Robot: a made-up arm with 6 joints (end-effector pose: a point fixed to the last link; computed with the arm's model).
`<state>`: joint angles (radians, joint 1 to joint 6).
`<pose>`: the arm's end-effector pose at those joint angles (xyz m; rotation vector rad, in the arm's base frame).
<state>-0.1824 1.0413 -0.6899 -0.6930 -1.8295 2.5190</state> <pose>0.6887 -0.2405 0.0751 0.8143 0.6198 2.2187</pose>
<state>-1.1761 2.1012 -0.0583 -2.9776 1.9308 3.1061</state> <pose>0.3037 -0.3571 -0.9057 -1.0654 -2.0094 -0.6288</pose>
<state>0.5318 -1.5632 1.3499 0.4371 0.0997 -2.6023</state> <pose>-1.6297 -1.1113 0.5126 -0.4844 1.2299 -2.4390</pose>
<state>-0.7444 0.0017 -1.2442 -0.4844 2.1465 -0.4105</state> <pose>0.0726 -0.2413 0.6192 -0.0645 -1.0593 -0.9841</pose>
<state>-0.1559 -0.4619 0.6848 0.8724 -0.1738 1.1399</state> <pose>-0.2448 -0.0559 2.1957 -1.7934 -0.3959 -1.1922</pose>
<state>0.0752 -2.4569 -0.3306 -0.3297 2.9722 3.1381</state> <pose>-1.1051 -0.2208 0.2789 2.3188 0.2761 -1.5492</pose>
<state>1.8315 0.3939 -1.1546 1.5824 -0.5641 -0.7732</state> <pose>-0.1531 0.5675 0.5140 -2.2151 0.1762 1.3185</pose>
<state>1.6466 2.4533 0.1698 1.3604 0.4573 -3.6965</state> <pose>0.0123 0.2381 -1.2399 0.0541 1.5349 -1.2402</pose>
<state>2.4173 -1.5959 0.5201 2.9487 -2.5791 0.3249</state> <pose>1.0888 -1.1533 1.0712 0.2445 1.4963 -0.1211</pose>
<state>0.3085 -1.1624 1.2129 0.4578 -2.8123 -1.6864</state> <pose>-1.5673 -0.6360 1.3640 1.9696 0.4329 -0.3803</pose>
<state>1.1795 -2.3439 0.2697 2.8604 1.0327 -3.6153</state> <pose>-0.7255 -1.3933 0.0013 1.1873 -1.1866 1.5855</pose>
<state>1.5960 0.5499 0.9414 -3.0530 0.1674 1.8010</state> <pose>-0.1794 1.3851 1.6280 1.1403 0.8426 1.4817</pose>
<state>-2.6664 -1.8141 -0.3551 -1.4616 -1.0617 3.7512</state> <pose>0.7306 0.3937 0.9527 1.8978 -1.5816 0.1414</pose>
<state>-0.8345 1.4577 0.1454 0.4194 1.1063 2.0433</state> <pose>0.8262 -1.1088 -0.3394 -2.0464 0.6044 -0.0220</pose>
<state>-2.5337 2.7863 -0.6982 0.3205 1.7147 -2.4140</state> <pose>0.2947 0.3727 -0.4173 -1.1984 1.1465 0.6776</pose>
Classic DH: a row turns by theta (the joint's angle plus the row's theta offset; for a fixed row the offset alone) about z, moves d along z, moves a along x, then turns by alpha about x. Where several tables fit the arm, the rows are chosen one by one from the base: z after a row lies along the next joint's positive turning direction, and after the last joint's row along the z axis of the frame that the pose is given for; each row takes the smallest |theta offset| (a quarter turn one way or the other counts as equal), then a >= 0, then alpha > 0; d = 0 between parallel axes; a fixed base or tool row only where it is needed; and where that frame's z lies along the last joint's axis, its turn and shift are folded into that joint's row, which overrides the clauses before.
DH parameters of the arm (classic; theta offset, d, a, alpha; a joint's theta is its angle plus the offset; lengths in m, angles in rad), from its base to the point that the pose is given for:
joint 1: 0 0.366 0 -1.5708
joint 2: -1.5708 0 1.103 3.1416
joint 3: 0 0 0 -1.5708
joint 4: 0 -0.874 0 1.5708
joint 5: 0 0.145 0 -1.5708
joint 6: 1.5708 0 0 1.5708
tool (fixed): -1.5708 0 0 0

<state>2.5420 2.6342 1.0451 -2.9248 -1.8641 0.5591</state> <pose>-0.4834 0.1589 -1.4713 -0.6549 -2.7791 -0.8732</pose>
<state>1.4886 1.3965 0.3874 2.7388 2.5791 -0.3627</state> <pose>-0.0016 1.6055 -0.1522 -0.3581 -0.4355 -1.8179</pose>
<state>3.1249 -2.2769 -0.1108 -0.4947 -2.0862 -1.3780</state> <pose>1.2743 0.1064 0.4125 0.2774 -1.4626 -2.3515</pose>
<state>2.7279 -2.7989 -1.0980 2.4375 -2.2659 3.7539</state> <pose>0.4840 -0.3332 0.1816 2.3001 0.6872 -0.8686</pose>
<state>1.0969 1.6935 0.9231 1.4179 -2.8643 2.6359</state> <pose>0.8510 1.6109 -0.2748 0.6867 -1.5581 -0.6919</pose>
